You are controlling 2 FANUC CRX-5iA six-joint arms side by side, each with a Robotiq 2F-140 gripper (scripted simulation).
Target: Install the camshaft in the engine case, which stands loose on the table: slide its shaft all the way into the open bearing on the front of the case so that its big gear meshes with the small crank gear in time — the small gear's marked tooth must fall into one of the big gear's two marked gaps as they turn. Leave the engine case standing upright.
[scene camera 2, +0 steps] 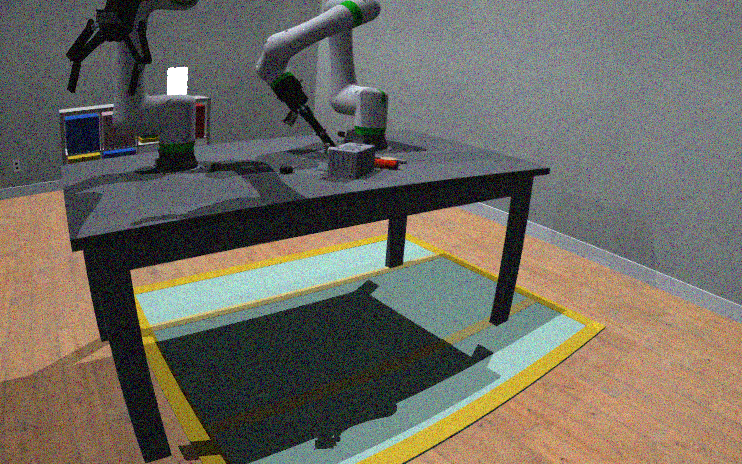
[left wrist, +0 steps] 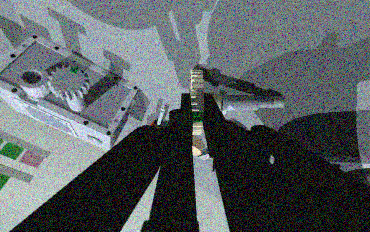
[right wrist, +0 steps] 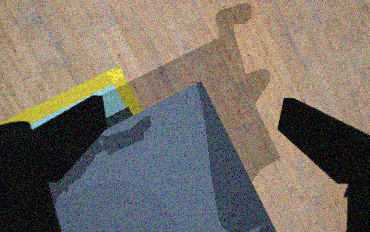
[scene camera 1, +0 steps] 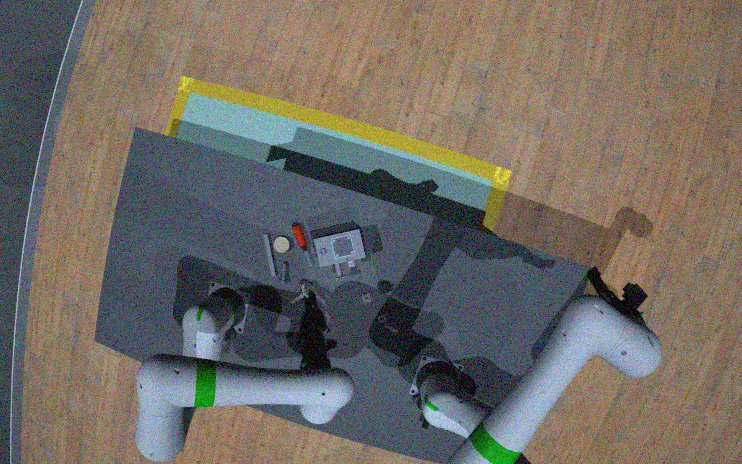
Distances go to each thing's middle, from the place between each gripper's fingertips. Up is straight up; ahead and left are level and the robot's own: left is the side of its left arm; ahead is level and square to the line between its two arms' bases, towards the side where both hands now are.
I see the crank gear (left wrist: pixel 69 82) 110 mm ahead of my left hand (scene camera 1: pixel 310 294), 70 mm to the right of it and 10 mm below it.
I see my right gripper (scene camera 2: pixel 100 92) 74 cm to the right of the crank gear, 26 cm past it and 25 cm above it.
